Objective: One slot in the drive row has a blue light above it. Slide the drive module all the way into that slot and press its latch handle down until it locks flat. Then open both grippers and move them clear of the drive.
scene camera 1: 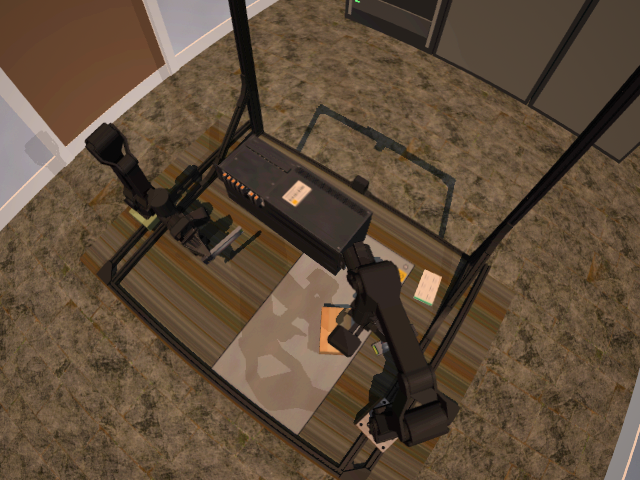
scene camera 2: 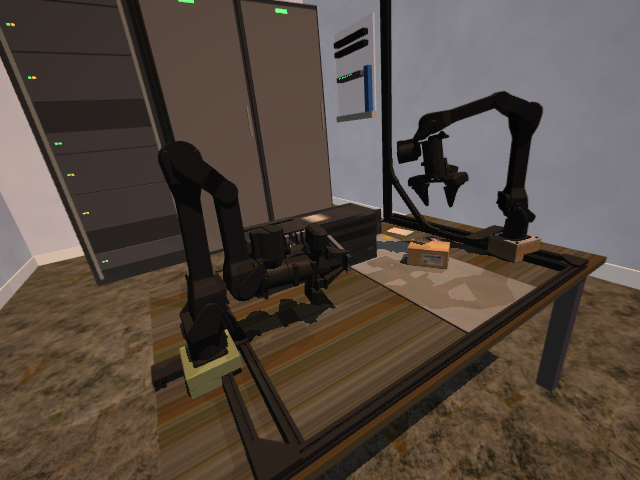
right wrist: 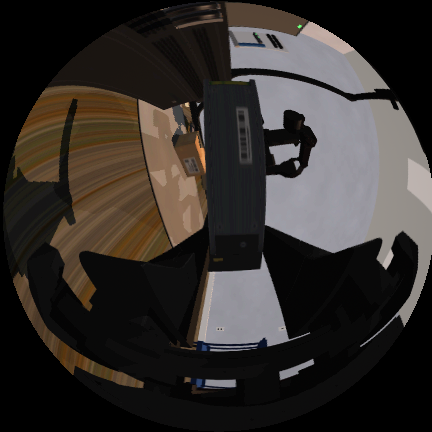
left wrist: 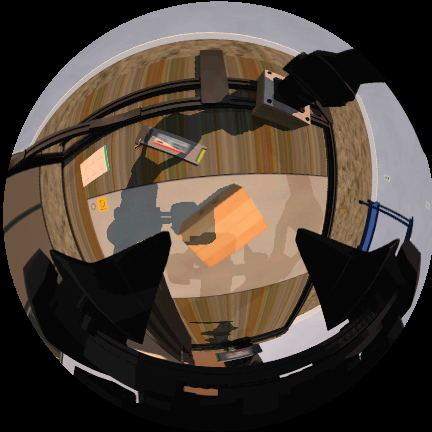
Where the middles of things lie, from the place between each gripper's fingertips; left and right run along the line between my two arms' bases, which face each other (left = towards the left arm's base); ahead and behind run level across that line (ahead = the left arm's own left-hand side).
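Labels:
From my right hand: the grey mat (scene camera 1: 274, 361) 29 cm to the left, 10 cm behind, 15 cm below.
From my left hand: the grey mat 12 cm to the right, 1 cm ahead, 18 cm below.

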